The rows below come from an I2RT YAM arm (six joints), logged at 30 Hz.
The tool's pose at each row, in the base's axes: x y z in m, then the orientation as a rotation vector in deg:
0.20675 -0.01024 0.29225 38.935 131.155 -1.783
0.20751 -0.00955 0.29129 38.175 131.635 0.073
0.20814 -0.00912 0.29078 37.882 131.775 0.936
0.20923 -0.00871 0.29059 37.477 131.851 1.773
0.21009 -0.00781 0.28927 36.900 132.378 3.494
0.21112 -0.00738 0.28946 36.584 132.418 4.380
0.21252 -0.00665 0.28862 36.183 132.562 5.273
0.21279 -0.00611 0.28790 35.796 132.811 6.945
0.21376 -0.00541 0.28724 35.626 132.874 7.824
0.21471 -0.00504 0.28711 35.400 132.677 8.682
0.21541 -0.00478 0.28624 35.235 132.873 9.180
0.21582 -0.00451 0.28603 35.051 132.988 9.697
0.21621 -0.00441 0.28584 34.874 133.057 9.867
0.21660 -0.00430 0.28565 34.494 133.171 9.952
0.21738 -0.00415 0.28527 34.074 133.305 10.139
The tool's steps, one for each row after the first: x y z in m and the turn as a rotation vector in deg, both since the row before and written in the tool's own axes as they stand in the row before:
0.00051 0.00079 0.00104 -1.462 0.673 -0.097
0.00016 0.00057 0.00070 -0.672 0.253 0.014
-0.00034 0.00081 0.00078 -0.703 0.170 -0.059
0.00076 0.00089 0.00139 -1.281 0.760 -0.013
-0.00055 0.00086 0.00048 -0.710 0.175 0.021
0.00002 0.00104 0.00146 -0.720 0.266 -0.054
0.00054 0.00041 0.00065 -1.227 0.547 0.159
0.00014 0.00083 0.00107 -0.647 0.233 0.118
-0.00034 0.00067 0.00071 -0.707 -0.022 0.111
0.00023 0.00026 0.00109 -0.352 0.279 -0.004
0.00000 0.00034 0.00042 -0.388 0.206 0.000
-0.00008 0.00018 0.00040 -0.158 0.083 -0.087
-0.00008 0.00019 0.00040 -0.156 0.081 -0.261
-0.00019 0.00031 0.00080 -0.234 0.120 -0.264

